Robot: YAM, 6 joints.
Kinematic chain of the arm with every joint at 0, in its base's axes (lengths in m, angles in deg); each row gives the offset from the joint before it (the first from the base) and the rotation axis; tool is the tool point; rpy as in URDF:
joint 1: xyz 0 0 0.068 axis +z
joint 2: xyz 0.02 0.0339 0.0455 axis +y
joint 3: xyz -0.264 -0.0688 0 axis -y
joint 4: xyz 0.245 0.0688 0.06 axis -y
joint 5: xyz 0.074 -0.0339 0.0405 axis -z
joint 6: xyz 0.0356 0 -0.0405 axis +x
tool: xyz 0 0 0 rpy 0 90 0
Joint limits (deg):
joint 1: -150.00..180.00
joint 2: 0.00..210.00
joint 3: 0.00..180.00
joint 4: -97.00..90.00
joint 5: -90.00..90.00
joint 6: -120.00..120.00
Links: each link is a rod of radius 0.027 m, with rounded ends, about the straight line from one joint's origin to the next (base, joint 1, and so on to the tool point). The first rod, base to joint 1, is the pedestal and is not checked.
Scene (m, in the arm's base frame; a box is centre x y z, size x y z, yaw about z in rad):
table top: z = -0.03
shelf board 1: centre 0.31 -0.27 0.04 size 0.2 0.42 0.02 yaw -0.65
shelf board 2: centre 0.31 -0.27 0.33 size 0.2 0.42 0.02 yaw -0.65
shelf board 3: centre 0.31 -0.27 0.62 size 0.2 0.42 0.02 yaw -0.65
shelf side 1: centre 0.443 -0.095 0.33 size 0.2 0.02 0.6 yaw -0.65
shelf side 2: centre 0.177 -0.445 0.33 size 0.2 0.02 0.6 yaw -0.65
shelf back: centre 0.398 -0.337 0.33 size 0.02 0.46 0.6 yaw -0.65
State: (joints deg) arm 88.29 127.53 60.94 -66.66 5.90 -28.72
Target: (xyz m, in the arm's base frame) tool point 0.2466 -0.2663 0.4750
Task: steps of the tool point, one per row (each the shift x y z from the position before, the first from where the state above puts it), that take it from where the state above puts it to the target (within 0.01 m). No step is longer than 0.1 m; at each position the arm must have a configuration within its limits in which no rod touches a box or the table.
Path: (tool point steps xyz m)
1: 0.0676 0.0164 0.0440
2: 0.0713 -0.0103 0.0514
3: 0.0630 -0.0373 0.0568
4: 0.0436 -0.0592 0.0597
5: 0.0294 -0.0719 0.0381
6: 0.0047 -0.0763 0.0385
7: -0.0199 -0.0716 0.0385
8: -0.0414 -0.0585 0.0373
9: -0.0565 -0.0381 0.0356
10: -0.0631 -0.0138 0.0329
11: 0.0648 -0.0555 0.0088
12: 0.0717 -0.0482 -0.0088

